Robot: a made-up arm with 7 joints. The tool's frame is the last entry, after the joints. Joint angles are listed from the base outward. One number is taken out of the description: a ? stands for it. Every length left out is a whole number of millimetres.
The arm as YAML. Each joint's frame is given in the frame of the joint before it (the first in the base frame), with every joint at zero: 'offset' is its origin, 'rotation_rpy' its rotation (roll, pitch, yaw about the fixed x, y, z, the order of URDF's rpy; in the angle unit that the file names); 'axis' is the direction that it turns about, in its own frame. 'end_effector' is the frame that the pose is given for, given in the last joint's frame.
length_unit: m
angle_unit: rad
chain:
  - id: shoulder
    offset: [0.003, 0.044, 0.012]
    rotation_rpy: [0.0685, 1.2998, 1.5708]
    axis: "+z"
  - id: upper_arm
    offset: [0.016, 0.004, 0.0]
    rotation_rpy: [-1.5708, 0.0, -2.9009]
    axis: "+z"
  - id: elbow
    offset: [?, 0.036, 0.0]
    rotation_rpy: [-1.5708, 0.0, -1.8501]
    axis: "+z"
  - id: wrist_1
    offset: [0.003, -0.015, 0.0]
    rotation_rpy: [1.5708, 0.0, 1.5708]
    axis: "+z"
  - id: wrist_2
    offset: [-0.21, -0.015, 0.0]
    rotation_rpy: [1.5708, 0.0, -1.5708]
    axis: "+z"
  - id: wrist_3
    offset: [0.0, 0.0, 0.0]
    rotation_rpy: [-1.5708, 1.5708, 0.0]
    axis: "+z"
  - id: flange
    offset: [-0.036, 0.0, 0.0]
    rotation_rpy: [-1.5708, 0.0, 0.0]
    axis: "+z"
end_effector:
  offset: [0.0, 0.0, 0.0]
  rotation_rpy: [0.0, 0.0, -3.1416]
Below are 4 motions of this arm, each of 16 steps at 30 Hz.
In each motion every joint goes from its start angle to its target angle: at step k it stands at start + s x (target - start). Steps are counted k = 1, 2, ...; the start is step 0. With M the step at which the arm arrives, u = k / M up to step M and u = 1 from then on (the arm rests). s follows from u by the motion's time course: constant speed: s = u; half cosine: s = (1 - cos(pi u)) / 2; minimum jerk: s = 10 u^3 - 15 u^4 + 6 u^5.
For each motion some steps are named. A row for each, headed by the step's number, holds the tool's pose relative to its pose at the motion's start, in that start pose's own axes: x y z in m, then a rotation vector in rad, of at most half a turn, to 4 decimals.
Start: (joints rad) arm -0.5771 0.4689 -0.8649 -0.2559 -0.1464 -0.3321 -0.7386
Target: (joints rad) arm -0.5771 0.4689 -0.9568 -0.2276 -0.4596 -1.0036 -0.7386
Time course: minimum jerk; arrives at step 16
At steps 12, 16:
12: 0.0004 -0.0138 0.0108 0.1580 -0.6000 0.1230
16: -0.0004 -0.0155 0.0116 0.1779 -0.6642 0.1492

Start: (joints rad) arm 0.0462 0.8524 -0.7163 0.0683 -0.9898 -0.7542 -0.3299
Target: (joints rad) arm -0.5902 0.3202 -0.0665 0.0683 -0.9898 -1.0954 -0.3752
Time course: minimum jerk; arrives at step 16
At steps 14, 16:
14: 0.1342 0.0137 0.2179 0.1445 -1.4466 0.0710
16: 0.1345 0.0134 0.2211 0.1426 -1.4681 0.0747

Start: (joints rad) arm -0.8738 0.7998 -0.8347 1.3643 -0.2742 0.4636 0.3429
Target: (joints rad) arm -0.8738 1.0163 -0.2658 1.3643 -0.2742 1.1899 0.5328
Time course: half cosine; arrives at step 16
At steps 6, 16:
6: 0.0099 0.0244 -0.0203 -0.0852 0.2958 0.0483
16: 0.0160 0.0744 -0.0653 -0.2308 0.9162 0.0080

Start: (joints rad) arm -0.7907 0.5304 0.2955 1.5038 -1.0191 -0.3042 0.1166
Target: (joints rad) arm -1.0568 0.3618 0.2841 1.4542 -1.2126 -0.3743 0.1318
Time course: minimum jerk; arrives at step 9
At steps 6, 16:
6: -0.0262 -0.0969 -0.0151 -0.2678 0.0502 -0.1707
16: -0.0370 -0.1219 -0.0169 -0.3355 0.0703 -0.2143

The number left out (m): -0.14
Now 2 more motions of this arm.
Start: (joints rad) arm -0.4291 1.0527 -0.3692 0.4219 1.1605 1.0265 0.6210
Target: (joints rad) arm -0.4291 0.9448 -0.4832 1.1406 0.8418 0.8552 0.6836
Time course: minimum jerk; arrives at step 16
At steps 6, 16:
6: -0.0276 -0.0375 -0.0062 0.0838 -0.0634 -0.1634
16: -0.1095 -0.1079 -0.0555 0.3215 -0.1566 -0.5591

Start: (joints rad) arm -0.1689 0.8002 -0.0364 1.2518 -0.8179 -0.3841 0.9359
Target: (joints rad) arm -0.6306 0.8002 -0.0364 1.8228 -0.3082 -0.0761 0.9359
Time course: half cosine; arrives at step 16
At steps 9, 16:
9: 0.0007 -0.0077 0.0070 0.3091 -0.0056 0.0329
16: -0.0063 -0.0078 0.0111 0.5293 0.0171 0.0421

